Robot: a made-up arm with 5 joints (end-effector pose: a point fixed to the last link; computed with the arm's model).
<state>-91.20 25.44 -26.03 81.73 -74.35</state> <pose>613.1 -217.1 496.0 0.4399 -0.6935 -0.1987 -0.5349</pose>
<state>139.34 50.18 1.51 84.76 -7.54</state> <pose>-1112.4 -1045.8 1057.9 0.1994 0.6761 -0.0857 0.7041</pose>
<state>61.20 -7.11 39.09 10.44 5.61</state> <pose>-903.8 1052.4 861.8 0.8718 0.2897 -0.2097 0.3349</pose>
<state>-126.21 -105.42 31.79 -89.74 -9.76</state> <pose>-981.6 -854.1 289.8 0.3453 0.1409 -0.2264 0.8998</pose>
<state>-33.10 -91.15 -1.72 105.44 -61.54</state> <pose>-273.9 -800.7 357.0 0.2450 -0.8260 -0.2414 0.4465</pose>
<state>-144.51 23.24 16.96 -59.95 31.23</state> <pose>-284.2 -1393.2 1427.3 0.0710 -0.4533 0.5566 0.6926</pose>
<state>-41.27 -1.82 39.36 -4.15 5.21</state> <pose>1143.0 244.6 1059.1 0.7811 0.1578 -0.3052 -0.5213</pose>
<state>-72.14 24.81 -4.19 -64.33 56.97</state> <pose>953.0 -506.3 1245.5 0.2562 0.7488 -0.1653 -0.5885</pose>
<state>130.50 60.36 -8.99 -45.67 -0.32</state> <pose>-1076.5 -645.7 1660.0 0.3094 -0.1480 0.6154 0.7097</pose>
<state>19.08 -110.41 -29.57 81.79 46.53</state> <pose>-736.1 -796.1 645.8 0.5815 -0.5562 0.4302 0.4091</pose>
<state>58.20 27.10 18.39 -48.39 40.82</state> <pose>-602.9 913.9 1559.7 0.6404 0.5709 0.5030 0.1046</pose>
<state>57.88 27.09 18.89 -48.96 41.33</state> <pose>-584.1 917.1 1564.8 0.6352 0.5777 0.5033 0.0970</pose>
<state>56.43 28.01 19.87 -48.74 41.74</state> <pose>-540.0 916.0 1589.5 0.6247 0.5969 0.4960 0.0867</pose>
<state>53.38 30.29 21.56 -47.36 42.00</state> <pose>-459.6 903.5 1641.2 0.6061 0.6330 0.4761 0.0726</pose>
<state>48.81 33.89 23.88 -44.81 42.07</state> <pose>-347.4 869.6 1714.5 0.5795 0.6833 0.4408 0.0552</pose>
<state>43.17 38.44 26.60 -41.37 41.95</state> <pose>-218.5 807.0 1796.7 0.5471 0.7398 0.3901 0.0353</pose>
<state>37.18 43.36 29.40 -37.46 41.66</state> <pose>-95.3 718.3 1873.8 0.5129 0.7931 0.3282 0.0145</pose>
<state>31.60 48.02 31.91 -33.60 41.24</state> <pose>3.4 619.0 1935.7 0.4814 0.8357 0.2643 -0.0049</pose>
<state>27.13 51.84 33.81 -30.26 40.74</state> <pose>68.7 530.8 1978.6 0.4573 0.8642 0.2091 -0.0204</pose>
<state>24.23 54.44 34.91 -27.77 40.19</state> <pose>101.7 471.4 2003.8 0.4437 0.8792 0.1709 -0.0297</pose>
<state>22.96 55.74 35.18 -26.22 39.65</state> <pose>109.3 447.4 2015.0 0.4412 0.8838 0.1524 -0.0321</pose>
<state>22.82 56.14 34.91 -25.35 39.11</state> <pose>101.9 448.4 2017.7 0.4463 0.8821 0.1480 -0.0296</pose>
